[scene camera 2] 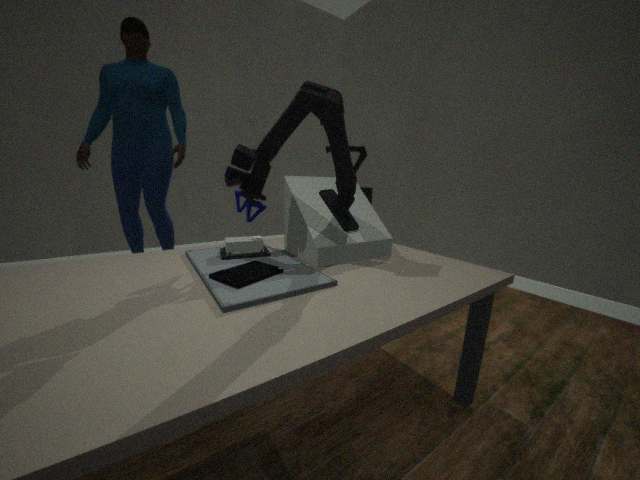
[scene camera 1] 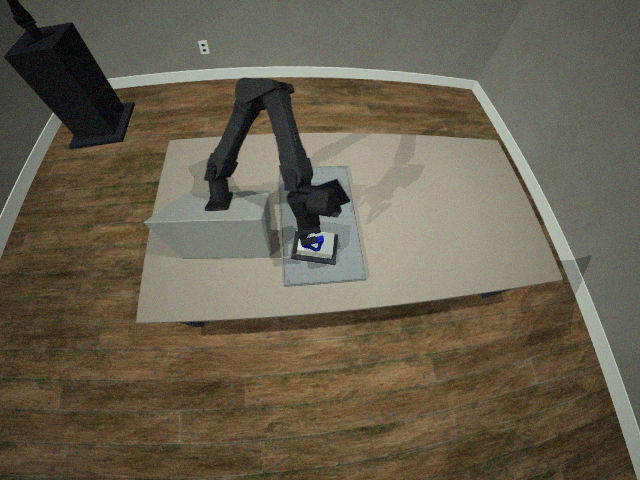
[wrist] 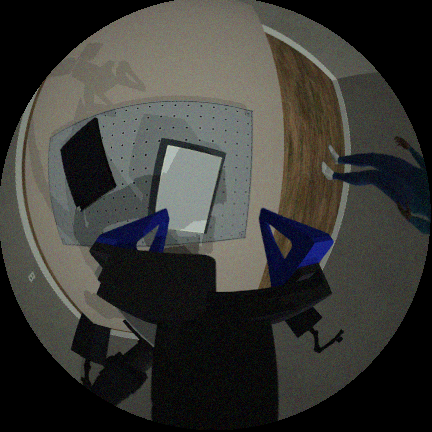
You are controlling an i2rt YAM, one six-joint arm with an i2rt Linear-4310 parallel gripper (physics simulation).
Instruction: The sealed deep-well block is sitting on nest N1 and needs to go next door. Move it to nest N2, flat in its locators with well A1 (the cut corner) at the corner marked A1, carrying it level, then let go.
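Places are measured from the arm's base along level axes (x ahead, y left, z up), in metres.
Where they show: gripper, between the fingertips: (scene camera 2: pixel 243 216) (scene camera 1: pixel 315 239) (wrist: pixel 213 213); arm's base, origin of its link: (scene camera 2: pixel 338 210) (scene camera 1: pixel 220 201) (wrist: pixel 152 346).
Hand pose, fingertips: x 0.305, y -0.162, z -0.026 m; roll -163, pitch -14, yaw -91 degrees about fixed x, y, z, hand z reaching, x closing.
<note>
Each offset is from my fingertips to the top centre of the thing. Level surfaces: height alone.
The sealed deep-well block @[0.011 m ahead, 0.023 m left, 0.075 m down] (scene camera 1: pixel 323 250) (scene camera 2: pixel 244 244) (wrist: pixel 190 187) is a white box lying flat on a dark nest @[0.011 m ahead, 0.024 m left, 0.107 m down] (scene camera 1: pixel 313 260) (scene camera 2: pixel 245 255) (wrist: pixel 193 146). The other nest @[0.089 m ahead, 0.242 m left, 0.111 m down] (scene camera 2: pixel 245 273) (wrist: pixel 88 164) is a black plate with no block on it; the arm hides it in scene camera 1. My gripper (scene camera 2: pixel 245 214) (wrist: pixel 213 213) is open, its two blue fingers wide apart. It hangs above the block with air between, as scene camera 2 shows. No label, corner mark or cut corner can be made out.
Both nests stand on a grey perforated board (scene camera 1: pixel 323 276) (scene camera 2: pixel 279 293) (wrist: pixel 230 125) on the table @[0.142 m down] (scene camera 1: pixel 439 232) (scene camera 2: pixel 129 335) (wrist: pixel 200 60). A pale wedge-shaped base (scene camera 1: pixel 222 240) (scene camera 2: pixel 354 251) carries the arm beside the board. A person (scene camera 2: pixel 140 113) (wrist: pixel 380 167) stands beyond the table.
</note>
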